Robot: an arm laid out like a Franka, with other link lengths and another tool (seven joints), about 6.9 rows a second.
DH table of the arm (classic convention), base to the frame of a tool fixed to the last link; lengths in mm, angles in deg. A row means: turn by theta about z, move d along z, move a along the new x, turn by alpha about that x. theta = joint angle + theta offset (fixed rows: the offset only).
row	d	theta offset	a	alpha
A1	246.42	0	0	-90
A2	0	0	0	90
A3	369.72	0	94.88	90
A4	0	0	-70.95	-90
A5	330.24	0	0	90
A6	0	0	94.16	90
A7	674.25	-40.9	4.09	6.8
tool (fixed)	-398.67	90	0	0
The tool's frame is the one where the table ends.
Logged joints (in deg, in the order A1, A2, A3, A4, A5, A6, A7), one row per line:
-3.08, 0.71, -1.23, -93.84, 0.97, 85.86, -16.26
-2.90, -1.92, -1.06, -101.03, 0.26, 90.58, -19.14
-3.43, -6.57, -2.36, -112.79, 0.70, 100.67, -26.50
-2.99, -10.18, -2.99, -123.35, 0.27, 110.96, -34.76
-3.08, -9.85, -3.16, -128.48, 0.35, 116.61, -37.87
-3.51, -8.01, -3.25, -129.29, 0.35, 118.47, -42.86
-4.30, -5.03, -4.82, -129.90, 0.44, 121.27, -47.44
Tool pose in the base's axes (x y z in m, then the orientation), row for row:
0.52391, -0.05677, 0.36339, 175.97, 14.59, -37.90
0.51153, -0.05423, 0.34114, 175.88, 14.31, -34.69
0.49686, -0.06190, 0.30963, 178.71, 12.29, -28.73
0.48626, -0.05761, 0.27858, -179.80, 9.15, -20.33
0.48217, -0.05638, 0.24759, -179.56, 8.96, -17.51
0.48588, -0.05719, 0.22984, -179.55, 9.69, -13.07
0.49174, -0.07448, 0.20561, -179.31, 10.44, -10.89
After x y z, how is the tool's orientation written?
As angles about the fixed x, y, z axes (roll, pitch, yaw), in degrees.
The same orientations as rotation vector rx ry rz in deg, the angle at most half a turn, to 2 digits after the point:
-168.14, 56.89, 23.52
-170.27, 52.34, 23.25
-171.70, 43.75, 18.97
-174.85, 31.38, 13.94
-175.60, 27.10, 13.66
-176.67, 20.30, 14.90
-176.79, 16.95, 16.05

